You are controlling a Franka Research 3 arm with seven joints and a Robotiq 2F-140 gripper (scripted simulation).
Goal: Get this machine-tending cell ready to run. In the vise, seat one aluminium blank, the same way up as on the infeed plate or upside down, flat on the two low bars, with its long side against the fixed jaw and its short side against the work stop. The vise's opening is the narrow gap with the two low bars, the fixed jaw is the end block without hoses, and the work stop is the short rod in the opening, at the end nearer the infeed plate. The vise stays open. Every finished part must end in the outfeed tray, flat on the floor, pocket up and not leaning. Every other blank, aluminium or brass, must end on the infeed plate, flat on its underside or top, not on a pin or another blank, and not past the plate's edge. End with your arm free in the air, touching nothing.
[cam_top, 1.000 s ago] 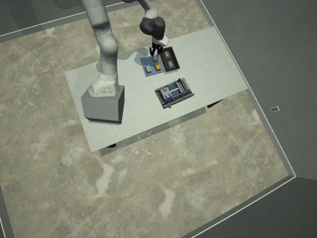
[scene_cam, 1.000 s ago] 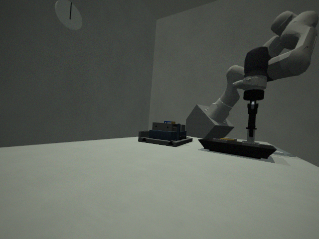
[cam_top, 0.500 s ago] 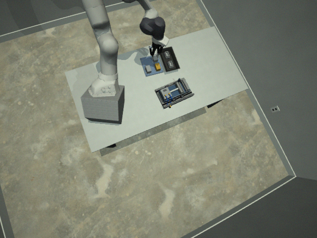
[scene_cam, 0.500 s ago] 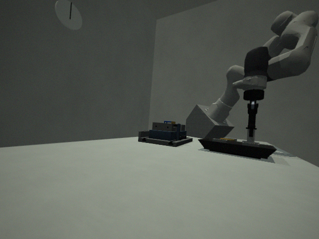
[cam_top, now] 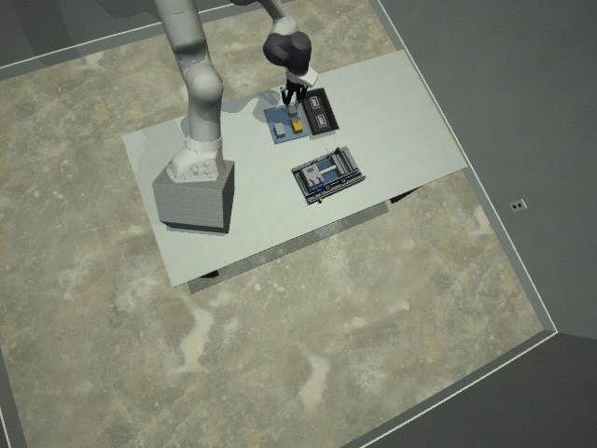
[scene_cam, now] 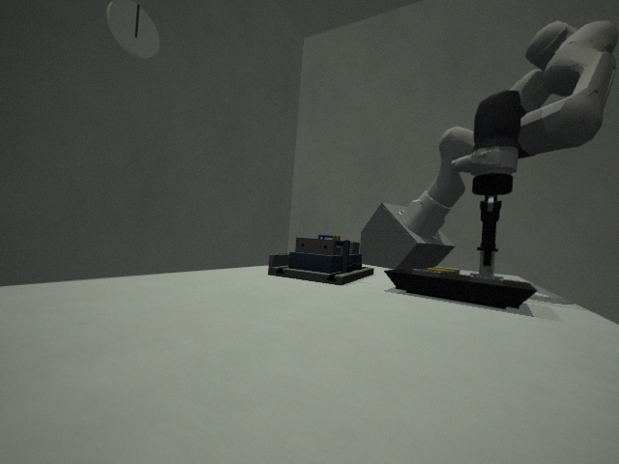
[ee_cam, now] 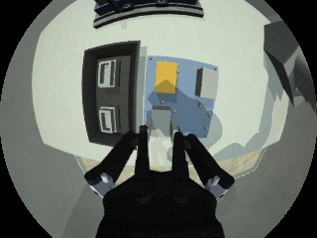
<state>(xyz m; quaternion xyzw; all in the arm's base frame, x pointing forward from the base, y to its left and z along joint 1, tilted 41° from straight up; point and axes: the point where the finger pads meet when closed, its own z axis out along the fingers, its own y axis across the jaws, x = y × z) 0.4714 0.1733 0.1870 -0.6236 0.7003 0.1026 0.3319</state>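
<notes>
Right now my hand is 1 cm past the brass blank, 9 cm to the left of it and 4 cm above it.
</notes>
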